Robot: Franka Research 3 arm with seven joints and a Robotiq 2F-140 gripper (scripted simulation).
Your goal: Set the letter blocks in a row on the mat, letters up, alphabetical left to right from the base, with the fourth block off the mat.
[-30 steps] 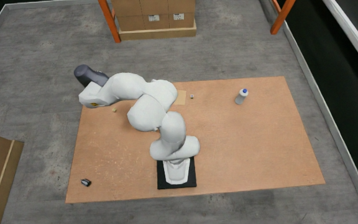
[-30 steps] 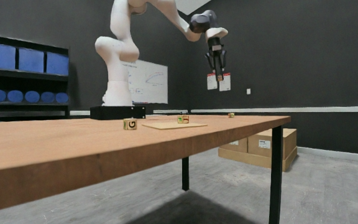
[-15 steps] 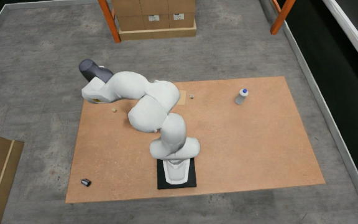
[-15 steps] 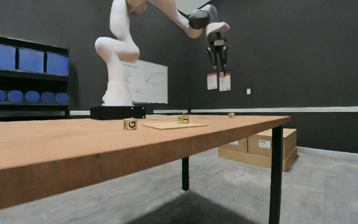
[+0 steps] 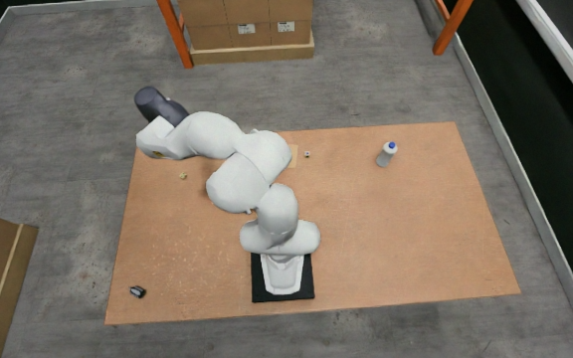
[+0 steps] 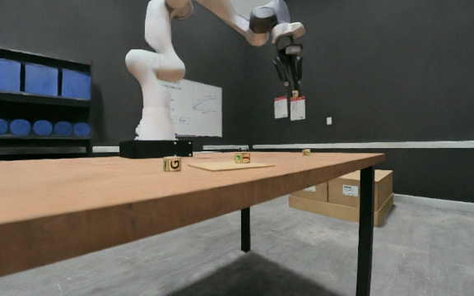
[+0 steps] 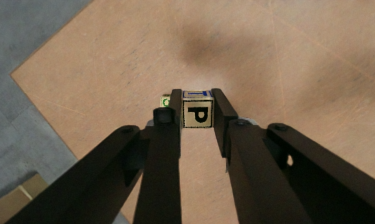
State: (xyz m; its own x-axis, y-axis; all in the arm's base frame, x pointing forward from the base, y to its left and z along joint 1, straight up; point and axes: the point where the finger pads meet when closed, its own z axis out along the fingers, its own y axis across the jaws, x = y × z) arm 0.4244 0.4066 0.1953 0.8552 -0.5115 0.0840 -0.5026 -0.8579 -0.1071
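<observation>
Now: the pale yellow mat 420 mm to the right of my hand, 270 mm below it and 110 mm ahead of it. From my hand the other things lie so: block 260 mm below, 90 mm to the left; then white bottle 940 mm to the right, 190 mm below, 60 mm ahead; then black object 550 mm behind, 250 mm below, 230 mm to the left.
</observation>
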